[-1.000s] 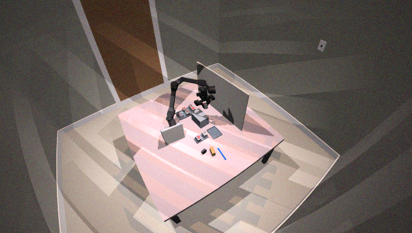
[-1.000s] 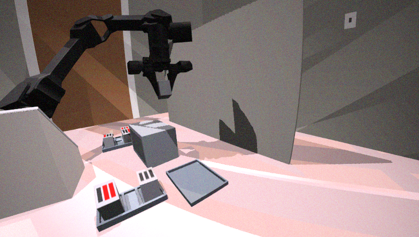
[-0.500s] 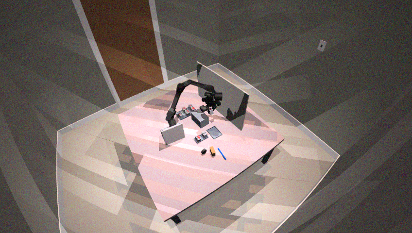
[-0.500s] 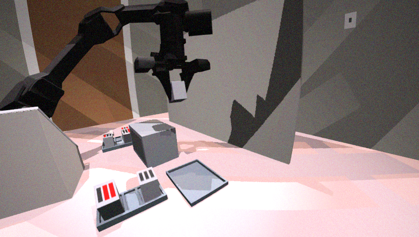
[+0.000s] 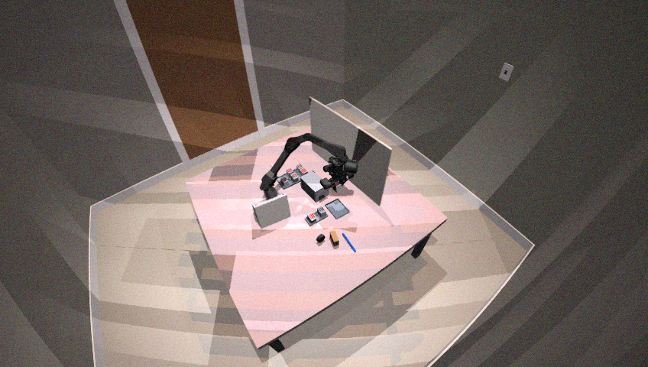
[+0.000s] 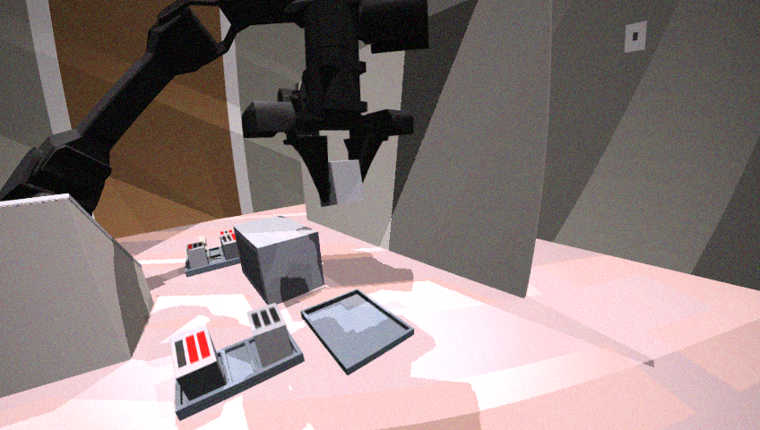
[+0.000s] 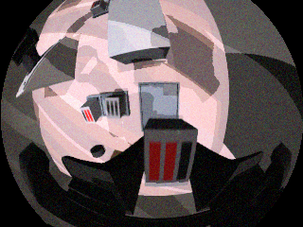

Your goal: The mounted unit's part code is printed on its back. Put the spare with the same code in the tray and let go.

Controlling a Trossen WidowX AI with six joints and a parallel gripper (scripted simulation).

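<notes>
The flat grey tray lies 1 cm to the right of my gripper tip and 17 cm below it. The rest, counted from my gripper tip: grey spare 3 cm above; tall grey panel 17 cm ahead, 24 cm to the left, 6 cm above; mounted unit 7 cm behind, 19 cm to the left, 12 cm below.
</notes>
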